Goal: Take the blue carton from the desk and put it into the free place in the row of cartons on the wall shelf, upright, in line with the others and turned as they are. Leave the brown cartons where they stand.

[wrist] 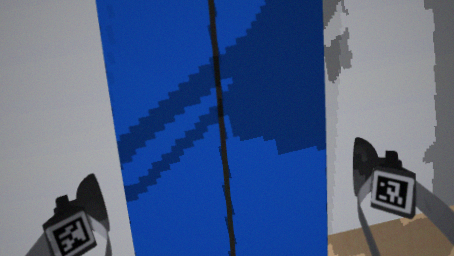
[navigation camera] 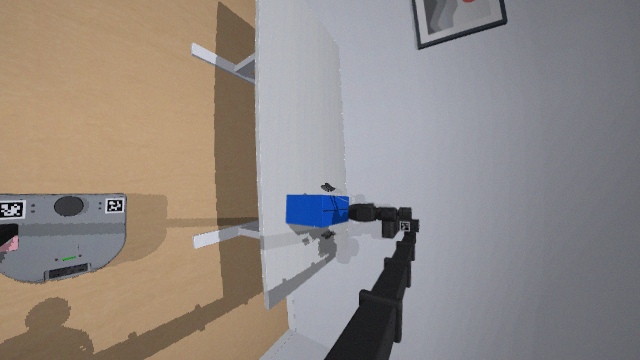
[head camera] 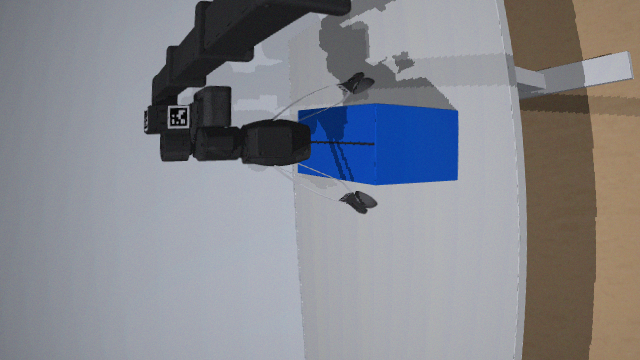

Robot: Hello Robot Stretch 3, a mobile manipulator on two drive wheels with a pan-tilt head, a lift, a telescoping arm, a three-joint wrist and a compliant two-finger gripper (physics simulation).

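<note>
The blue carton stands on the white desk. A dark line runs along its top face. My gripper is open over the carton and points down at it. One fingertip stands on each side of the carton, and the wrist view shows a gap between each fingertip and the carton's edge. How far the fingertips reach down beside the carton is hard to tell. The wall shelf, its free place and the brown cartons do not show in these views.
The extended arm reaches in above the desk's wall side. The wall runs behind the desk. A framed picture hangs there. My base stands on the wooden floor, before the desk and its legs.
</note>
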